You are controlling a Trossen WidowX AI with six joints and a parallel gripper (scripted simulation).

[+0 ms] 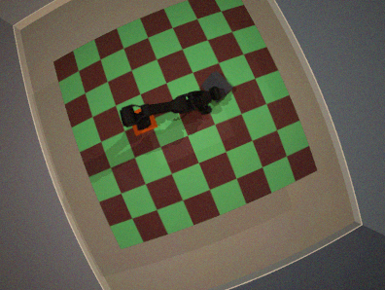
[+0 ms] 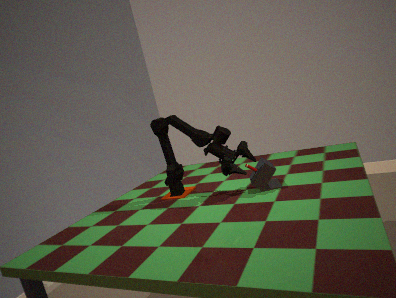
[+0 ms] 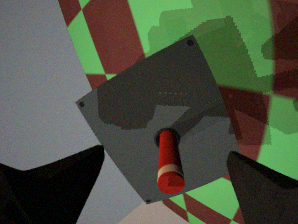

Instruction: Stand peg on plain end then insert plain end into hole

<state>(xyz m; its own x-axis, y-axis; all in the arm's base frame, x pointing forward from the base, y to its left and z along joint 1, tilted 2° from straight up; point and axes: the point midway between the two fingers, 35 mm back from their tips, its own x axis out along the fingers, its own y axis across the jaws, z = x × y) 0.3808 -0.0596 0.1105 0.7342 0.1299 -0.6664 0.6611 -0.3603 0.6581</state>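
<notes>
Now: the red peg right at my gripper tip. Round my gripper tip: grey sloped panel 4 cm ahead, 1 cm to the left, 4 cm below.
</notes>
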